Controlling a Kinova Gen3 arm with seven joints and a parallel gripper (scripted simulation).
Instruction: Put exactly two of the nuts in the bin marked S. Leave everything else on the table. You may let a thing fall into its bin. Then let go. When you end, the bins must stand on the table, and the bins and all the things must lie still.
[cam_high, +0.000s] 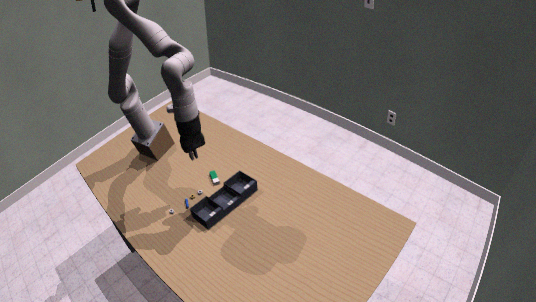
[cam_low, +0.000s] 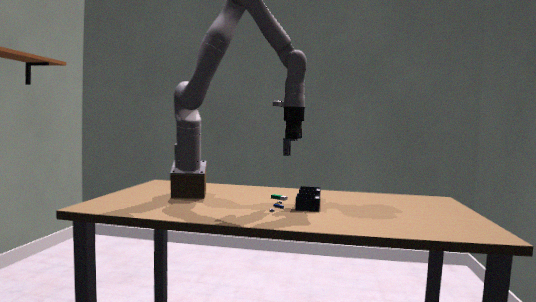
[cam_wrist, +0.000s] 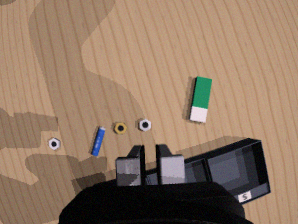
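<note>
The bin lies 80 mm ahead of my hand, 40 mm to the left of it and 180 mm below it. Round my hand: blue rod: 10 mm behind, 70 mm to the right, 200 mm below; brass-coloured nut: 20 mm behind, 40 mm to the right, 200 mm below.
</note>
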